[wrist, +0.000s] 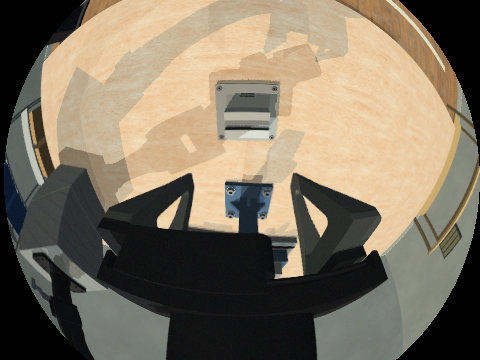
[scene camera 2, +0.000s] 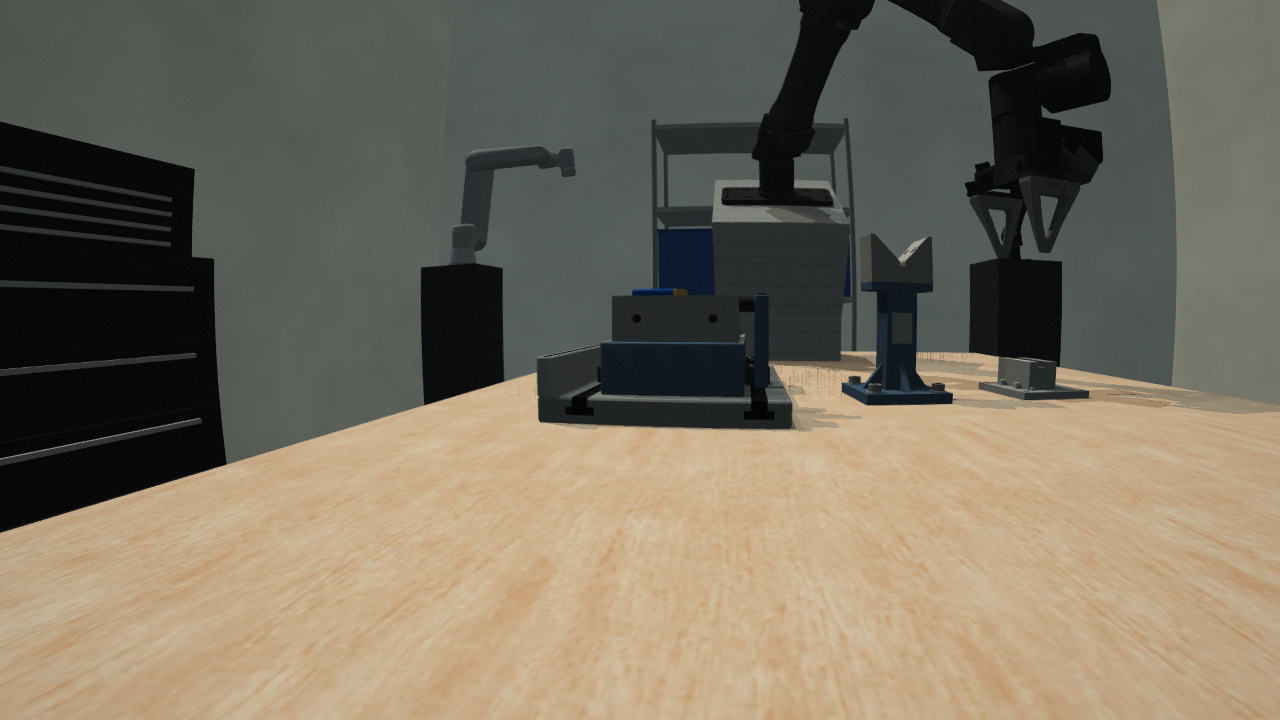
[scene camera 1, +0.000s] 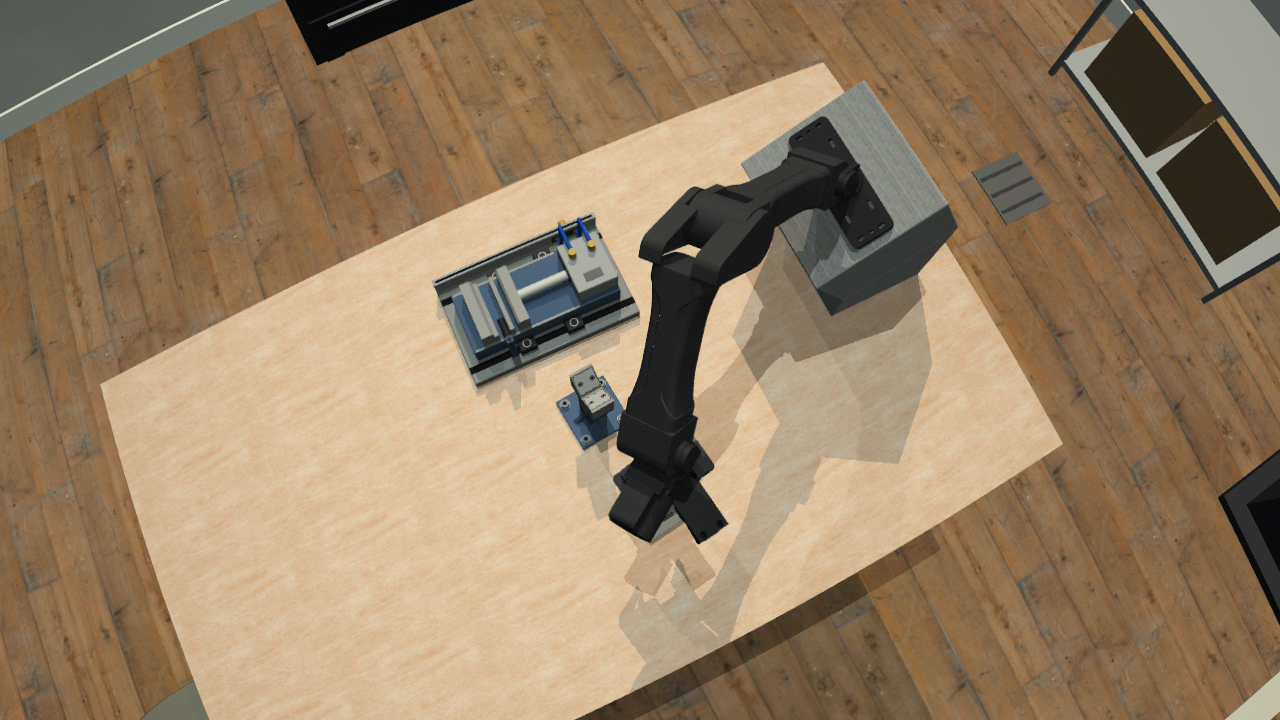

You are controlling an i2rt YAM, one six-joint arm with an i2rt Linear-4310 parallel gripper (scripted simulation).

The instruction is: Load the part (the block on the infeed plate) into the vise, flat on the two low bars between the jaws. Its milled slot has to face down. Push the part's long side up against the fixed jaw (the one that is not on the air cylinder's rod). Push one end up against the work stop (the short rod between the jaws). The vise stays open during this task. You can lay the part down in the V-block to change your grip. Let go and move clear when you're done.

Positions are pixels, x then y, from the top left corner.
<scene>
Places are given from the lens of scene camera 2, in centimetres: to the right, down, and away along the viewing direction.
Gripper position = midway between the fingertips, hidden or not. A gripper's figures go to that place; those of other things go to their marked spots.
my gripper (scene camera 2: 1022, 255): 42, -12, 50
part (scene camera 2: 1025, 371): 41, 1, 48
</scene>
